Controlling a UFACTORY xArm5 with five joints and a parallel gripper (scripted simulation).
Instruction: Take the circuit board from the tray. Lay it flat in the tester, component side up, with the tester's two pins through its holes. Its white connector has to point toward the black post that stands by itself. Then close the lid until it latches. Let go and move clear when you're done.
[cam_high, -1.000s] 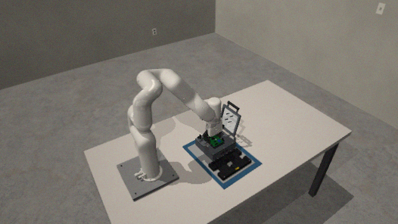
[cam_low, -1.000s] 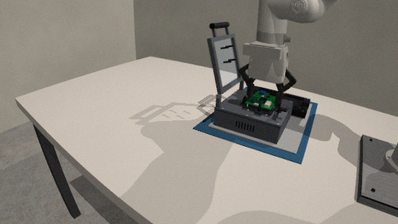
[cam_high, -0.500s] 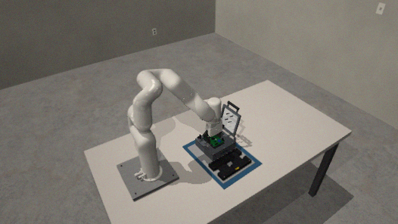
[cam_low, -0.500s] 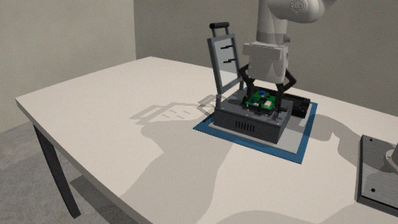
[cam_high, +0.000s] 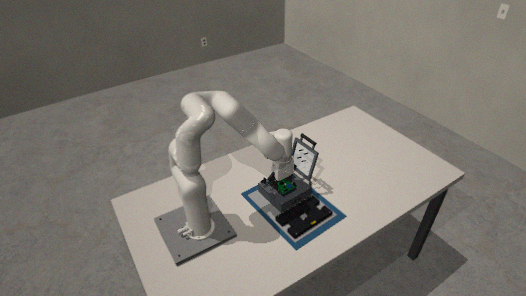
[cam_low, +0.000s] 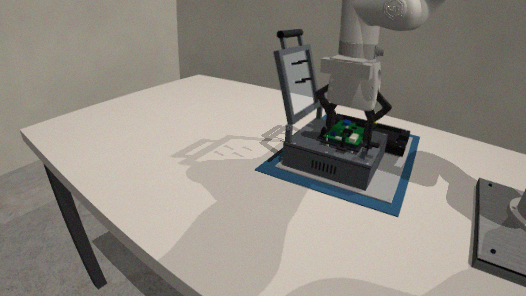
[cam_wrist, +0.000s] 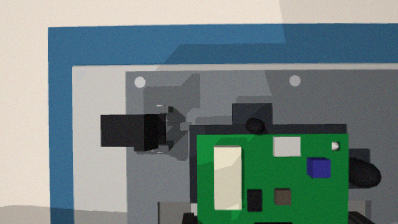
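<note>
Now: the green circuit board right at my hand. Also, from my hand: dark nest (1 cm to the left, 1 cm below, 1 cm ahead); tester lid (12 cm ahead, 10 cm above, 1 cm to the left).
</note>
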